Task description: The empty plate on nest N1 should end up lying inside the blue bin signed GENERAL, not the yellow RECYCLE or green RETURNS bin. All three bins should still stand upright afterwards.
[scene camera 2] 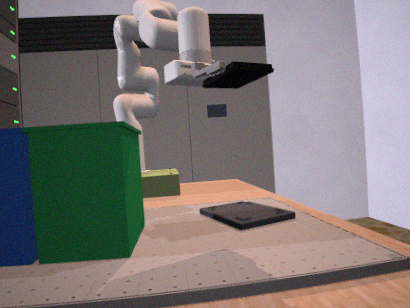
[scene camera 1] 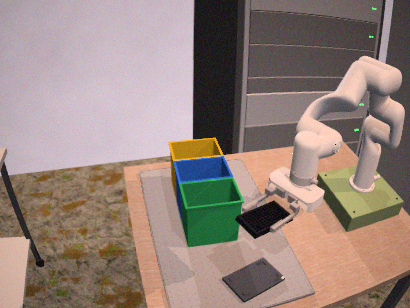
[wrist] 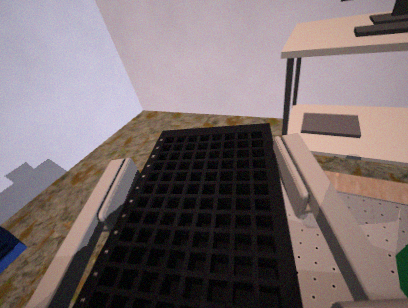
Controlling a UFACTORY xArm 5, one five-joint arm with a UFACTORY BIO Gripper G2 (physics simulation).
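Frame: origin at the arm's base, x left, y down, z back, level; metres.
Where they show: end effector, tool point: (scene camera 2: 236,71) (scene camera 1: 263,217) (wrist: 200,183); arm's base, origin of the base link: (scene camera 1: 361,184).
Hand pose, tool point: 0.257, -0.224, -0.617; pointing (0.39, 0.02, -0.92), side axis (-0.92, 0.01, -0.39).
Observation:
Things, the pixels of their top centre, and the offset from my tool point, as dx, dy, dz. Level surfaces: height alone.
- black gridded plate, middle of its top: (wrist: 198,192) (scene camera 2: 235,72) (scene camera 1: 265,215) -0.002, -0.001, +0.007
- dark nest, middle of its top: (scene camera 2: 243,208) (scene camera 1: 254,277) -0.001, +0.269, +0.011
- blue bin, middle of its top: (scene camera 2: 11,135) (scene camera 1: 202,168) -0.391, +0.104, -0.046
- yellow bin, middle of its top: (scene camera 1: 195,148) -0.521, +0.104, -0.035
- green bin, middle of its top: (scene camera 2: 93,129) (scene camera 1: 210,192) -0.261, +0.104, -0.056
- grey perforated board, its level: dy +0.284
- wooden table, its level: dy +0.297
A black gridded plate (scene camera 1: 265,220) (scene camera 2: 240,75) (wrist: 200,220) hangs roughly level between the fingers of my gripper (scene camera 1: 259,218) (wrist: 206,182), which is shut on its two long sides. In scene camera 2 it shows higher than the green bin's rim; in scene camera 1 it is just right of that bin. The dark nest (scene camera 1: 254,280) (scene camera 2: 247,215) lies bare on the board. The blue bin (scene camera 1: 202,169) (scene camera 2: 17,200) (wrist: 11,256) stands upright between the yellow bin (scene camera 1: 196,150) and the green bin (scene camera 1: 212,225) (scene camera 2: 85,195) (wrist: 403,270), both upright. No bin signs are readable.
The bins and nest stand on a grey perforated board (scene camera 1: 155,200) (scene camera 2: 175,290) on the wooden table (scene camera 1: 132,200). The arm's green base block (scene camera 1: 360,212) (scene camera 2: 161,185) is at the table's far right in scene camera 1. A side table (wrist: 345,42) stands beyond in the wrist view.

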